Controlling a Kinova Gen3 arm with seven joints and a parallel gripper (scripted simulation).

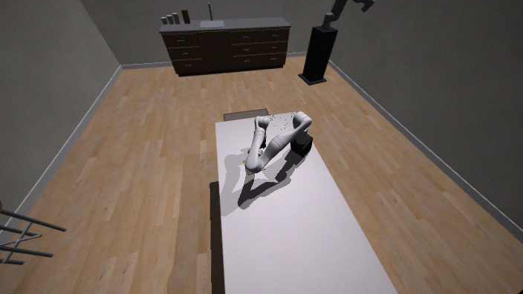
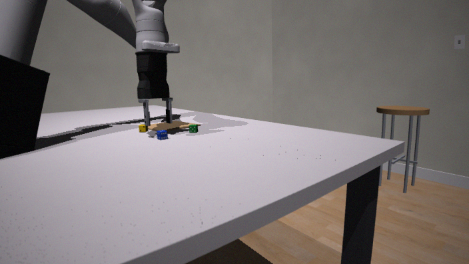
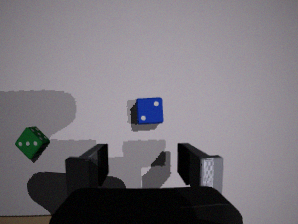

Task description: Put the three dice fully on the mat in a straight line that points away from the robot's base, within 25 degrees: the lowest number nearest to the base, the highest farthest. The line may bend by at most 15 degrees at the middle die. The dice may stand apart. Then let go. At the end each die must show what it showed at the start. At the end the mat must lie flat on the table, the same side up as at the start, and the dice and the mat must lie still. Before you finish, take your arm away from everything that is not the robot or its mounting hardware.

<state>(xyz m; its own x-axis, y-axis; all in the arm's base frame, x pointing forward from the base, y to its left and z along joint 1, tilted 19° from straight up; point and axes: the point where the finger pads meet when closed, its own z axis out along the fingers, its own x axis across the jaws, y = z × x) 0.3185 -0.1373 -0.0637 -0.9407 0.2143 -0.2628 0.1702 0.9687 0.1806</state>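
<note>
Right now the blue die is 40 mm below my hand, 30 mm to the right of it and 10 mm behind it. Also, from my hand: tan mat (120 mm to the left, 110 mm ahead, 50 mm below); then yellow die (100 mm to the left, 40 mm below, 10 mm ahead); then green die (90 mm ahead, 40 mm below, 20 mm to the right).
</note>
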